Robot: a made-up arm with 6 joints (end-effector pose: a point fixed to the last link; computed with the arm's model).
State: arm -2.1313 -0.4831 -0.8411 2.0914 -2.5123 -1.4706
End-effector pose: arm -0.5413 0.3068 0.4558 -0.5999 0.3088 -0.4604 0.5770
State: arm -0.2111 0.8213 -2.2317 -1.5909 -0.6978 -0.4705
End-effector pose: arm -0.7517 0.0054 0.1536 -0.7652 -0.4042 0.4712 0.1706
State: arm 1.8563 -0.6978 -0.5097 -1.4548 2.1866 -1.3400
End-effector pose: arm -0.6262 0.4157 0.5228 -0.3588 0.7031 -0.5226 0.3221
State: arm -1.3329 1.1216 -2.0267 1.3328 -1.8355 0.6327
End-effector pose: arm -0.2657 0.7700 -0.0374 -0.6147 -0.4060 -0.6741 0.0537
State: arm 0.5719 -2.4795 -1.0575 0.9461 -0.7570 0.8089
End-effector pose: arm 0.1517 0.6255 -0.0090 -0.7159 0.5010 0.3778 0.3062
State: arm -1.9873 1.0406 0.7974 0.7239 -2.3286 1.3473
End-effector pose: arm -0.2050 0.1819 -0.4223 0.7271 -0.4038 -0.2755 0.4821
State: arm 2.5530 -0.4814 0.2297 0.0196 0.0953 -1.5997
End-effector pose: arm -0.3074 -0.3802 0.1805 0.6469 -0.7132 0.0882 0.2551
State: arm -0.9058 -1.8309 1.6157 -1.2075 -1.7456 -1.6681
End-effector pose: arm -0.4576 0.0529 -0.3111 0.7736 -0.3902 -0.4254 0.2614
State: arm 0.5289 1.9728 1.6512 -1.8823 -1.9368 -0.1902
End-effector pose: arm 0.3129 -0.0738 -0.1793 0.7215 0.3046 0.5114 0.3538
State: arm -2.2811 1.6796 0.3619 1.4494 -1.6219 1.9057
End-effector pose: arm -0.2941 -0.1008 -0.1589 0.4897 -0.1599 -0.2365 0.8238
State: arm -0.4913 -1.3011 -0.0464 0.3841 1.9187 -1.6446
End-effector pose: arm -0.3517 0.1551 0.0770 -0.1404 0.6778 -0.7207 0.0384
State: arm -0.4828 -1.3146 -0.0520 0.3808 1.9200 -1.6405
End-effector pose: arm -0.3524 0.1549 0.0735 -0.1395 0.6784 -0.7198 0.0468
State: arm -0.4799 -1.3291 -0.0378 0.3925 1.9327 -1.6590
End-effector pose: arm -0.3514 0.1504 0.0786 -0.1362 0.6849 -0.7134 0.0584
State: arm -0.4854 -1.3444 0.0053 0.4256 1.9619 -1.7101
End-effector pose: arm -0.3476 0.1389 0.0956 -0.1288 0.7000 -0.6985 0.0739
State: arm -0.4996 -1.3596 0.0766 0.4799 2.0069 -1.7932
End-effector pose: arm -0.3404 0.1189 0.1227 -0.1141 0.7233 -0.6749 0.0914
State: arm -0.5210 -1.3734 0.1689 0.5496 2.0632 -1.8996
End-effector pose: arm -0.3296 0.0913 0.1544 -0.0889 0.7516 -0.6447 0.1077
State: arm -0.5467 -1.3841 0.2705 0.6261 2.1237 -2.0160
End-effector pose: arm -0.3172 0.0595 0.1841 -0.0526 0.7798 -0.6122 0.1197
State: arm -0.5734 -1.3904 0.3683 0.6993 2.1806 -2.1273
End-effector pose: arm -0.3060 0.0288 0.2071 -0.0093 0.8027 -0.5828 0.1262
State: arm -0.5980 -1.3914 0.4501 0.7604 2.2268 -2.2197
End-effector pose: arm -0.2980 0.0045 0.2225 0.0329 0.8174 -0.5608 0.1275
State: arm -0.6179 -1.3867 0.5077 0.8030 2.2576 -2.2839
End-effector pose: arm -0.2931 -0.0106 0.2318 0.0656 0.8244 -0.5483 0.1246
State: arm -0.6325 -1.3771 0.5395 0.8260 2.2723 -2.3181
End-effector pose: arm -0.2904 -0.0170 0.2374 0.0846 0.8260 -0.5445 0.1185
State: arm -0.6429 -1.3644 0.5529 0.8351 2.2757 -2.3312
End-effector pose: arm -0.2887 -0.0176 0.2409 0.0927 0.8250 -0.5464 0.1107
